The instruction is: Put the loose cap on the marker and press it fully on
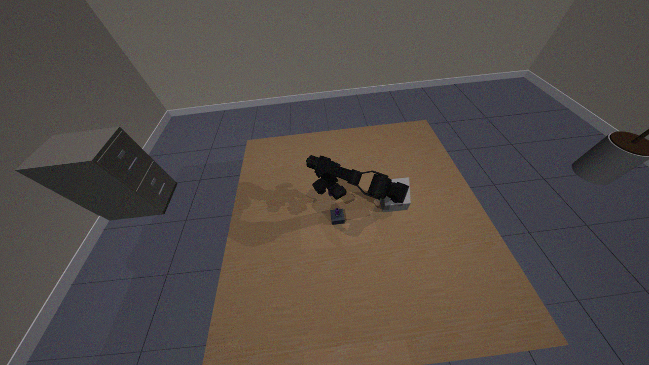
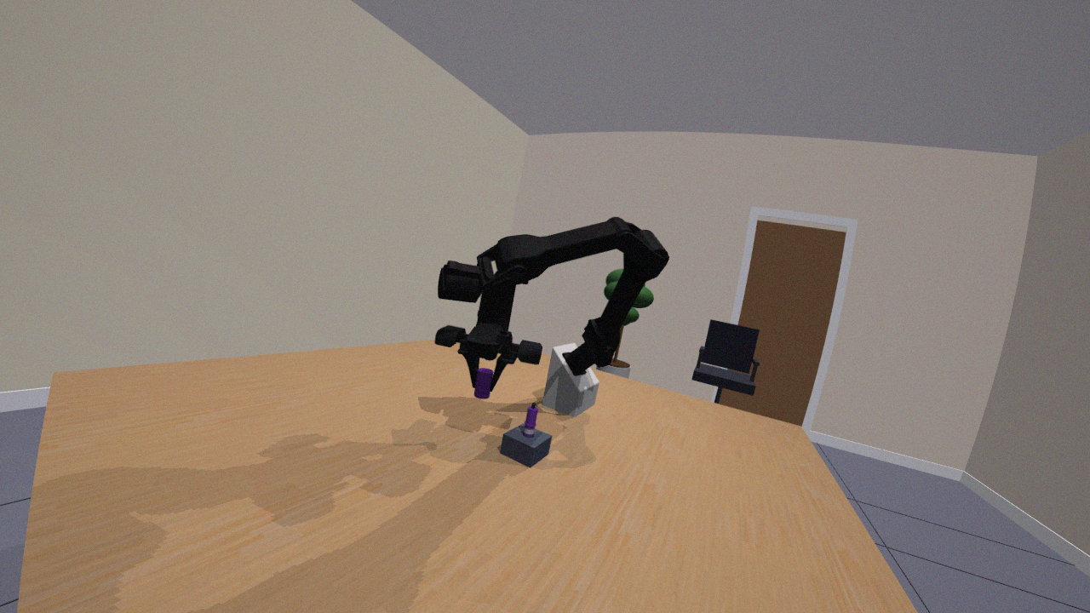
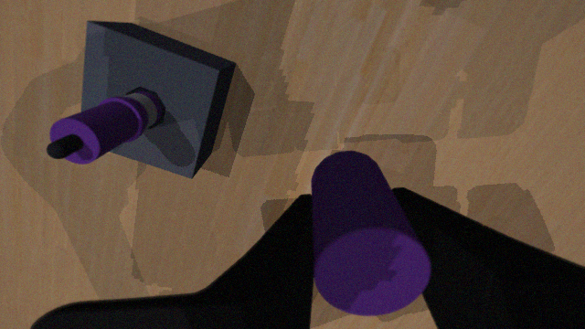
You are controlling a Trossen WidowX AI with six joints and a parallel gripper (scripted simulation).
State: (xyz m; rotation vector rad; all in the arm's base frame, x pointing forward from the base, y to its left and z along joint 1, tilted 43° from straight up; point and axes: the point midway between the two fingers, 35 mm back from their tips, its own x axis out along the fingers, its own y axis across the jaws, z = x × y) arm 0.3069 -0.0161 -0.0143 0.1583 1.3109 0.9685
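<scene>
My gripper tip is now 10 cm to the right of the holder block, 8 cm above it and 2 cm past it. Round my gripper tip: purple marker cap 1 cm above.
</scene>
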